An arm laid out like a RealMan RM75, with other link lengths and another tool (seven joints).
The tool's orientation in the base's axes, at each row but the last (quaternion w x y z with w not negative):
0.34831 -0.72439 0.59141 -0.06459
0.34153 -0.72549 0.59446 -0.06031
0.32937 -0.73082 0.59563 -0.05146
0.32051 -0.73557 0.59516 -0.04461
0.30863 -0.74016 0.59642 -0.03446
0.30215 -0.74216 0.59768 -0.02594
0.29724 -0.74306 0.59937 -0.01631
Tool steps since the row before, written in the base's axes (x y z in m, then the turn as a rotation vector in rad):
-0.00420 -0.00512 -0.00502 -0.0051 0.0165 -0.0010
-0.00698 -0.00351 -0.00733 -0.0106 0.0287 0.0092
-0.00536 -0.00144 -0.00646 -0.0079 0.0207 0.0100
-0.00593 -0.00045 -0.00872 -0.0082 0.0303 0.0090
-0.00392 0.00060 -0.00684 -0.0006 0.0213 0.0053
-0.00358 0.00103 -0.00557 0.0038 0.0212 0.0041
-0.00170 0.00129 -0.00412 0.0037 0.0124 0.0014
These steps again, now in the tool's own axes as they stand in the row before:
0.00499 0.00662 -0.00056 -0.0161 0.0038 0.0052
0.00351 0.01010 0.00063 -0.0319 0.0018 -0.0001
0.00182 0.00810 0.00191 -0.0241 -0.0003 -0.0028
0.00146 0.00964 0.00405 -0.0326 -0.0004 0.0019
0.00050 0.00672 0.00413 -0.0211 -0.0042 0.0043
-0.00015 0.00568 0.00354 -0.0194 -0.0075 0.0070
-0.00027 0.00326 0.00329 -0.0106 -0.0052 0.0055

